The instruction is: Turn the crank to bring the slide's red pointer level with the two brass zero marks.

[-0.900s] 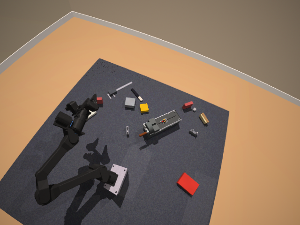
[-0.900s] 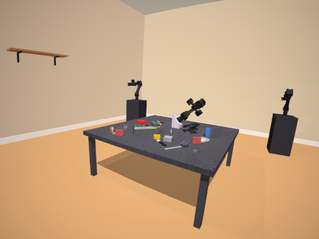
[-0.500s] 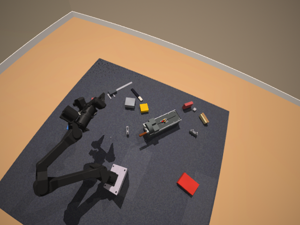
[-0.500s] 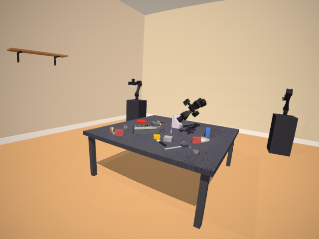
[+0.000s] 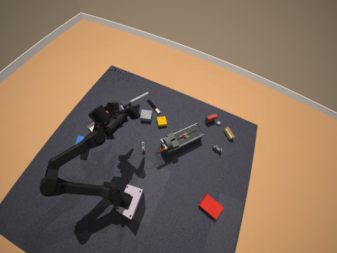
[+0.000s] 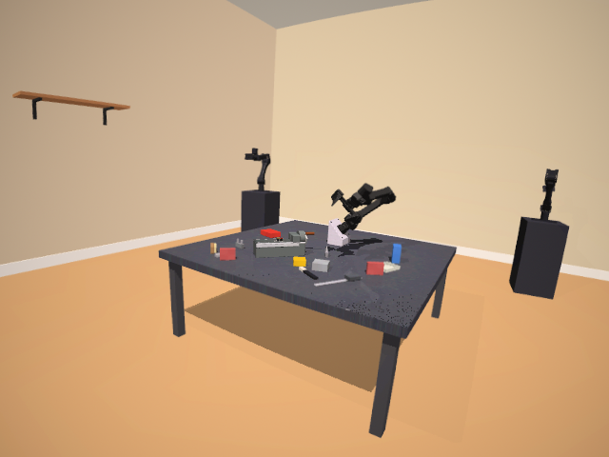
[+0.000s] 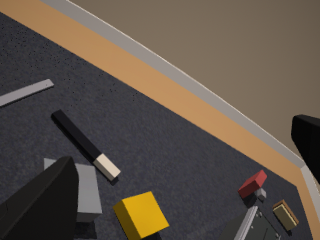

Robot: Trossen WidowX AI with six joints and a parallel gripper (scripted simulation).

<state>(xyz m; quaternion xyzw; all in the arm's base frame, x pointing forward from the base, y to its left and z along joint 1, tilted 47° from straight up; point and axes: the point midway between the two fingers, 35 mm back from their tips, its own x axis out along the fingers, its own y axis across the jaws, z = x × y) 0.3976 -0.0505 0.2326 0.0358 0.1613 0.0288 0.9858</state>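
Now: the red pointer 10 mm ahead of my gripper tip, 300 mm to the right of it and 180 mm below it. From my gripper tip the other things lie so: grey block (100 mm ahead, 30 mm to the right, 240 mm below); yellow block (100 mm ahead, 140 mm to the right, 240 mm below); brown crank handle (130 mm behind, 210 mm to the right, 150 mm below).
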